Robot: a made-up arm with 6 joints.
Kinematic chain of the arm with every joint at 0, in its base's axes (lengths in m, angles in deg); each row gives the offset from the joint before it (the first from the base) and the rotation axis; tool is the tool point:
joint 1: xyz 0 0 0.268 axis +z
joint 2: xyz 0 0 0 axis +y
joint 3: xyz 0 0 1.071 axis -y
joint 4: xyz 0 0 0 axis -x
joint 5: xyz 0.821 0 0 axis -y
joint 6: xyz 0 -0.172 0 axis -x
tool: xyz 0 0 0
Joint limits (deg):
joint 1: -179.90..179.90
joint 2: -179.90..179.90
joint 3: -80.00..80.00
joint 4: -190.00..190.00
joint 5: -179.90..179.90
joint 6: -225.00..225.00
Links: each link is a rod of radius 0.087 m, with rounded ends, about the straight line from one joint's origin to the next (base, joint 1, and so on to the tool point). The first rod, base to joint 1, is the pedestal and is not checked.
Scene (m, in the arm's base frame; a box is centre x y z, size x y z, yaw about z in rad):
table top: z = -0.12
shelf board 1: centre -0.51 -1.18 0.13 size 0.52 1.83 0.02 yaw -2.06
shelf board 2: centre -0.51 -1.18 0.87 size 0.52 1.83 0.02 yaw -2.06
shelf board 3: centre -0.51 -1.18 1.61 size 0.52 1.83 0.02 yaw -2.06
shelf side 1: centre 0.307 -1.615 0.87 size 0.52 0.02 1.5 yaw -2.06
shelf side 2: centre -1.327 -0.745 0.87 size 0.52 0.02 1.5 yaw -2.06
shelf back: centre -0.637 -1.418 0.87 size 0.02 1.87 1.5 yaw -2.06
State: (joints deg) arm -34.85 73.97 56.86 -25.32 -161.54 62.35
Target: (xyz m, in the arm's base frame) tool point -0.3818 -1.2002 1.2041
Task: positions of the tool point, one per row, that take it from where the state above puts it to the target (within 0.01 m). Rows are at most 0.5 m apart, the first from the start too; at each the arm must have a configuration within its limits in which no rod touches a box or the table.
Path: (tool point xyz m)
1: 1.4203 -1.0415 0.6983
2: 1.3518 -0.8797 1.1240
3: 1.1746 -0.6891 1.5022
4: 0.8968 -0.4947 1.8071
5: 0.8164 -0.7281 1.7205
6: 0.6657 -0.9407 1.6262
7: 0.4527 -1.1100 1.5258
8: 0.1926 -1.2174 1.4205
9: -0.0938 -1.2493 1.3128
10: -0.3817 -1.2002 1.2041

